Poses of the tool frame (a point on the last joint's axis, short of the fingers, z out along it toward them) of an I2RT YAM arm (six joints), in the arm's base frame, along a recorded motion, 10 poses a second.
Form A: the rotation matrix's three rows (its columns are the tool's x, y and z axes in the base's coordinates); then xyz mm. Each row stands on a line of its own.
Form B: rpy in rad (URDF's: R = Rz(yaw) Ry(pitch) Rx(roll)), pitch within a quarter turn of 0, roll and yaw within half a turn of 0; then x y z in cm. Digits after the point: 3 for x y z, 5 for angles.
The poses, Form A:
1:
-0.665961 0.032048 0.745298
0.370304 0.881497 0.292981
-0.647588 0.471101 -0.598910
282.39 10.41 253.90
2:
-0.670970 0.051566 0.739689
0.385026 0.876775 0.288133
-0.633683 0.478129 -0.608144
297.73 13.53 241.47
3:
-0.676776 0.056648 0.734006
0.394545 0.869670 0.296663
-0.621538 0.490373 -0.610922
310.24 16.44 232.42
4:
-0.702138 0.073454 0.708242
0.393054 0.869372 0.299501
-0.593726 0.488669 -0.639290
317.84 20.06 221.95
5:
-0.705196 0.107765 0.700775
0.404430 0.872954 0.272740
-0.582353 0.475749 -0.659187
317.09 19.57 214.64
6:
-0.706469 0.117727 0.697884
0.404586 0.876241 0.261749
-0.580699 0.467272 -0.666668
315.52 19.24 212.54
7:
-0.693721 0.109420 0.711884
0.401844 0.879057 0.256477
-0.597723 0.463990 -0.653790
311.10 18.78 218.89
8:
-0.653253 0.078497 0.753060
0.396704 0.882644 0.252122
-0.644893 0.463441 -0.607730
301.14 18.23 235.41
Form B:
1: 2.47508 0.70442 2.63412 28.239 1.041 25.390
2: 2.47532 0.68630 2.62063 29.773 1.353 24.147
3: 2.46522 0.67070 2.61378 31.024 1.644 23.242
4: 2.48894 0.63568 2.63126 31.784 2.006 22.195
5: 2.51644 0.62162 2.62089 31.709 1.957 21.464
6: 2.53026 0.61959 2.62150 31.552 1.924 21.254
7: 2.52439 0.64066 2.61656 31.110 1.878 21.889
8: 2.49009 0.70088 2.59584 30.114 1.823 23.541
